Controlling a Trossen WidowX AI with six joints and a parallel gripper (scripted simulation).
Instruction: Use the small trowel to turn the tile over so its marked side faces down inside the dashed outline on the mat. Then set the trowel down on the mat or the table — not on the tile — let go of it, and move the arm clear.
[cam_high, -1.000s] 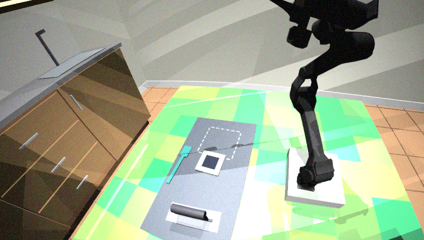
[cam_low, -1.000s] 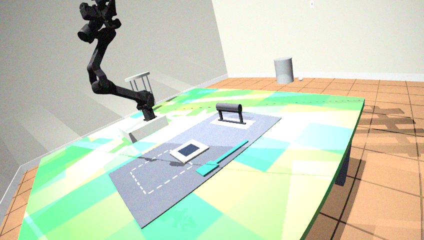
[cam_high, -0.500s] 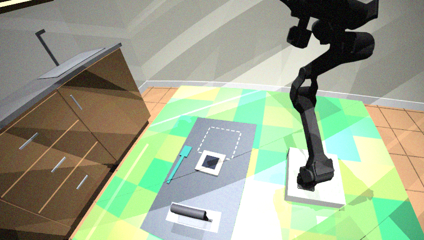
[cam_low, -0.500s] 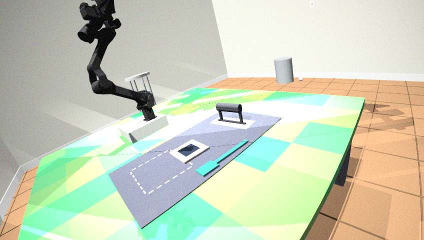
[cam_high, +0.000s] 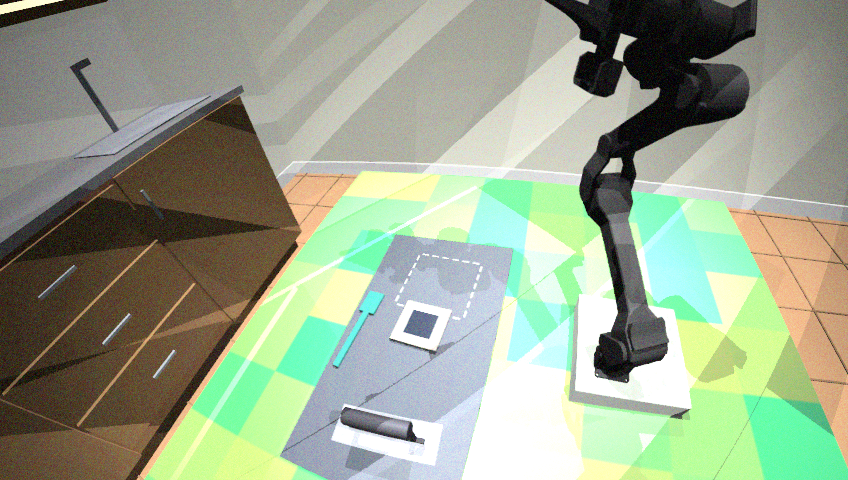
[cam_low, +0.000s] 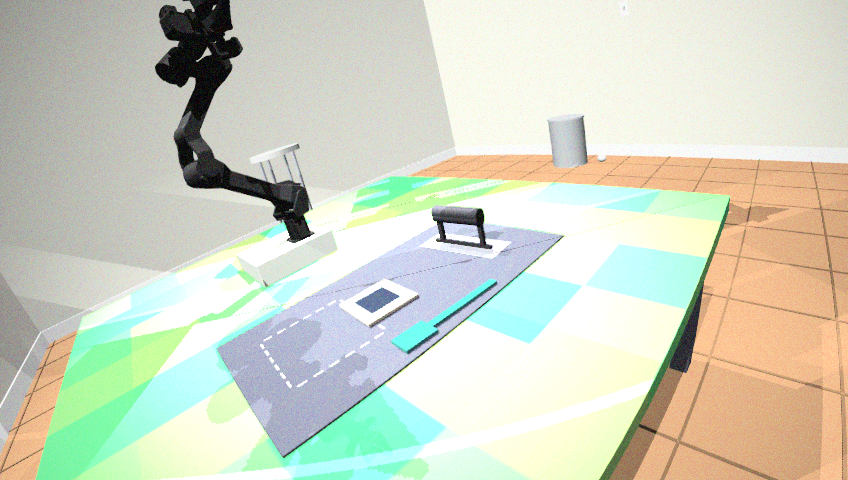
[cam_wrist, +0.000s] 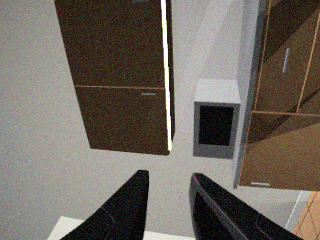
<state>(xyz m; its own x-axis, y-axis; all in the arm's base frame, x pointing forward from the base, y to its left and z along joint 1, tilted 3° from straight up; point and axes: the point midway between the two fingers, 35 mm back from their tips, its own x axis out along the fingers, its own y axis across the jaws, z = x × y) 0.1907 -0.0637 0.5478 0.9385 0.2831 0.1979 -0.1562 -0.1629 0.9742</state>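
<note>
Right now my gripper tip is 160 mm short of the dark handled tool, 270 mm to the right of it and 580 mm above it. Also, from my gripper tip: grey mat (210 mm ahead, 70 mm to the left, 640 mm below); then teal flat tool (350 mm ahead, 50 mm to the left, 610 mm below); then tile (210 mm ahead, 30 mm to the left, 610 mm below).
</note>
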